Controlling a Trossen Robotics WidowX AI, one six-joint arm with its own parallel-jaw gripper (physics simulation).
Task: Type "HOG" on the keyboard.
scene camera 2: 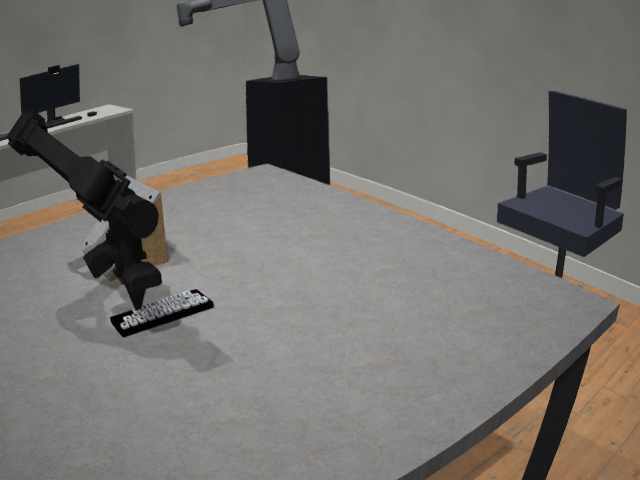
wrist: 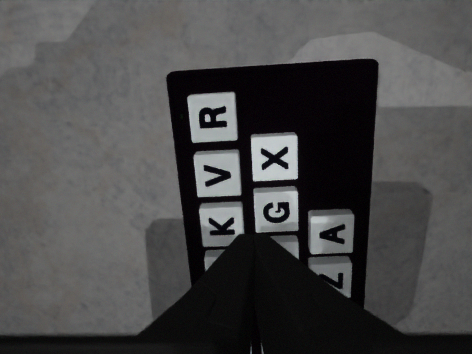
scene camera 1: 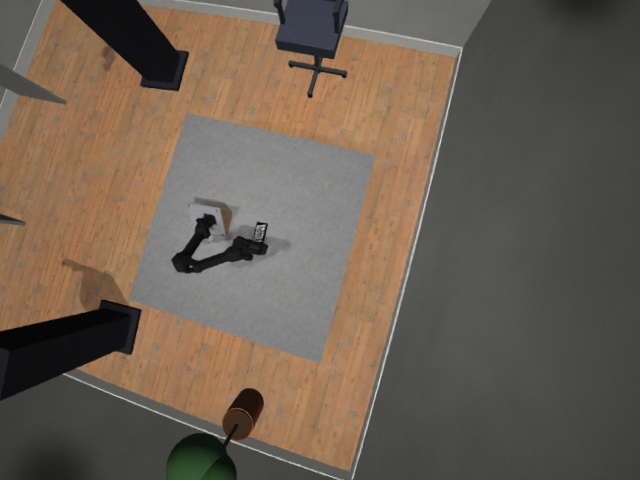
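Pixels of known places: gripper, fingertip midpoint: (scene camera 2: 138, 309) (wrist: 252, 247); arm's base, origin of the base link: (scene camera 1: 210, 218).
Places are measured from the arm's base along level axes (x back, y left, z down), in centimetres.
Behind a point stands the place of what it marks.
A black keyboard (scene camera 1: 265, 225) @(y 3.0, x -31.0, z 8.2 cm) (scene camera 2: 170, 320) @(y -5.3, x -31.6, z 9.4 cm) (wrist: 340, 125) @(y -13.6, x -25.8, z 8.6 cm) with white letter keys lies flat on the grey table. My gripper (scene camera 2: 138, 307) @(y -10.5, x -29.0, z 6.6 cm) (wrist: 252, 247) @(y -10.5, x -29.0, z 6.6 cm) is shut and empty, pointing down over the keyboard toward its left end in scene view 2. In the wrist view the fingertips are at the near edge of the G key (wrist: 276, 210) @(y -11.0, x -28.1, z 8.1 cm), beside the K key (wrist: 221, 225) @(y -10.6, x -30.0, z 8.1 cm). Contact cannot be told. The X key (wrist: 274, 157) @(y -12.9, x -28.1, z 8.1 cm), V key (wrist: 218, 173) @(y -12.5, x -29.9, z 8.1 cm), R key (wrist: 212, 117) @(y -14.3, x -29.9, z 8.1 cm) and A key (wrist: 331, 231) @(y -10.1, x -26.3, z 8.1 cm) are readable. The fingers partly hide the nearest keys; H and O are not readable here.
The grey table (scene camera 1: 289, 180) @(y 33.8, x -39.4, z 9.8 cm) (scene camera 2: 361, 320) @(y 20.0, x -52.2, z 9.7 cm) carries the arm and a wooden block (scene camera 1: 226, 219) @(y 1.7, x -7.7, z 4.1 cm) (scene camera 2: 160, 242) @(y 5.4, x -7.7, z 4.9 cm) with a metal plate, behind the keyboard in scene view 2. A chair (scene camera 1: 310, 36) (scene camera 2: 563, 211) and a black pedestal (scene camera 2: 286, 124) stand beyond the table.
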